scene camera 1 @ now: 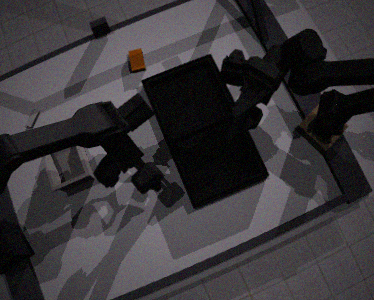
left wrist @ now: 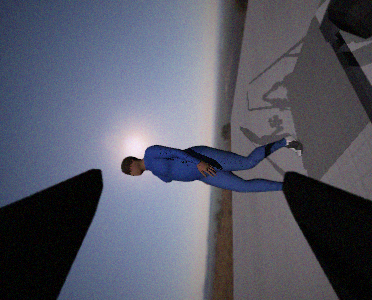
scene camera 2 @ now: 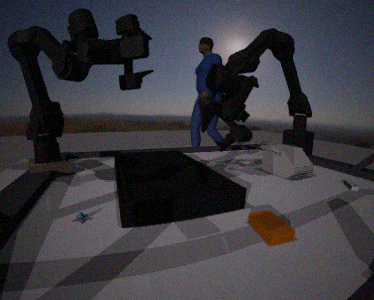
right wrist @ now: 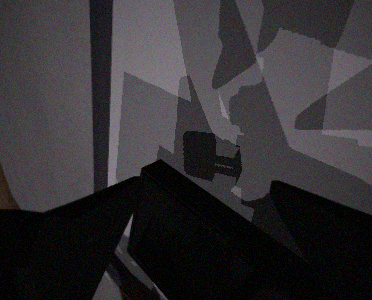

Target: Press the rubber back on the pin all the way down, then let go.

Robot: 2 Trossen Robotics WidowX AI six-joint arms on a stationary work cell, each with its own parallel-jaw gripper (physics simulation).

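Frame: origin at the left arm's base, x ahead, y left, z up, level; millimetres.
Seen in the pictures: left gripper, fingertip midpoint: (scene camera 1: 230, 128) (left wrist: 194, 179) (scene camera 2: 151, 54); right gripper, fingertip midpoint: (scene camera 2: 211, 141) (right wrist: 204, 184); left arm's base at its link origin: (scene camera 1: 324, 125) (scene camera 2: 46, 160); right arm's base at its link origin: (scene camera 2: 299, 131).
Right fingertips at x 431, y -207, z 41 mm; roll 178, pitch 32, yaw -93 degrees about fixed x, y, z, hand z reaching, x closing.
Note:
Offsets run from my right fingertips to a thing's top centre. "spot": to the spot under its first point.
A small star-shaped pin with a small blue piece at its middle (scene camera 2: 81, 217) lies on the table at the left in scene camera 2; it is too small and dark to tell how far down the rubber back sits. The pin does not show in scene camera 1 or either wrist view. My left gripper (scene camera 2: 148, 56) (left wrist: 194, 179) is open and empty, raised high and pointing level toward the sky and horizon. My right gripper (scene camera 1: 127, 176) (scene camera 2: 215, 136) (right wrist: 204, 184) is open and empty, low behind the big black box in scene camera 2, across the box from the pin.
A big black box @(dx -196, dy -19, dz -42 mm) (scene camera 1: 200, 130) (scene camera 2: 180, 195) (right wrist: 200, 225) stands mid-table. An orange block @(dx -205, dy -302, dz -64 mm) (scene camera 1: 136, 60) (scene camera 2: 271, 228) lies beside it. A pale open bin @(spot: dx +96, dy -155, dz -53 mm) (scene camera 1: 87, 165) (scene camera 2: 287, 161) stands near the right arm. A person in blue (scene camera 2: 207, 75) (left wrist: 175, 162) stands beyond the table.

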